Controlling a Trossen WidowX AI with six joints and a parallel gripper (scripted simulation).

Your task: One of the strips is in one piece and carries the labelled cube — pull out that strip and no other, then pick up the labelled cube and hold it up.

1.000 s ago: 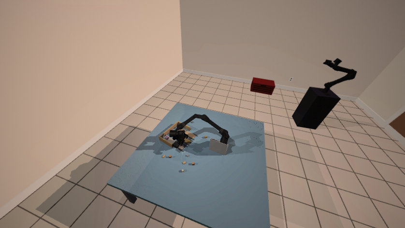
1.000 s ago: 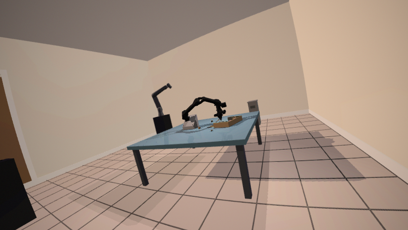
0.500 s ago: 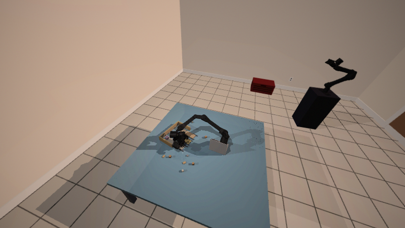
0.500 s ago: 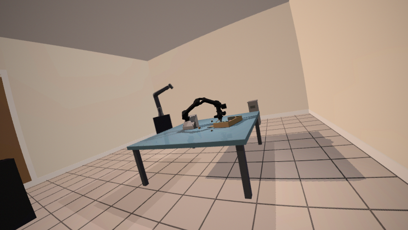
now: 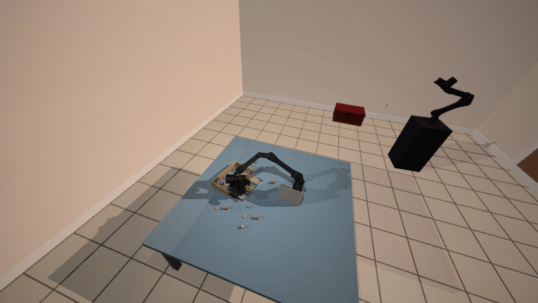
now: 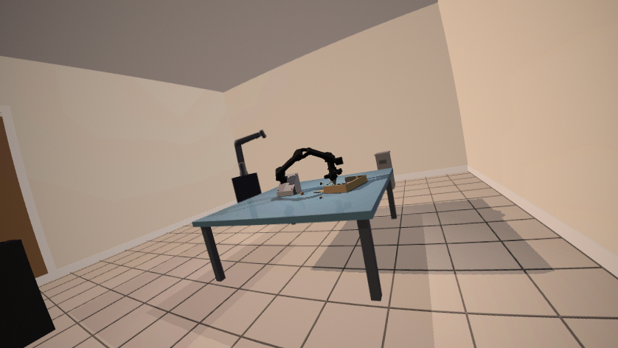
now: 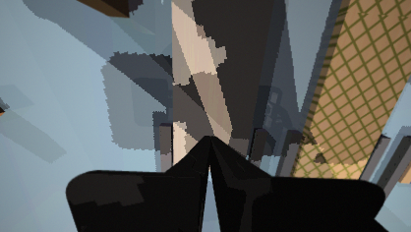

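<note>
My gripper tip is now 90 mm short of the beige strip and 30 mm to the left of it. From my gripper tip the other things lie so: wooden block 90 mm behind, 170 mm to the left.
</note>
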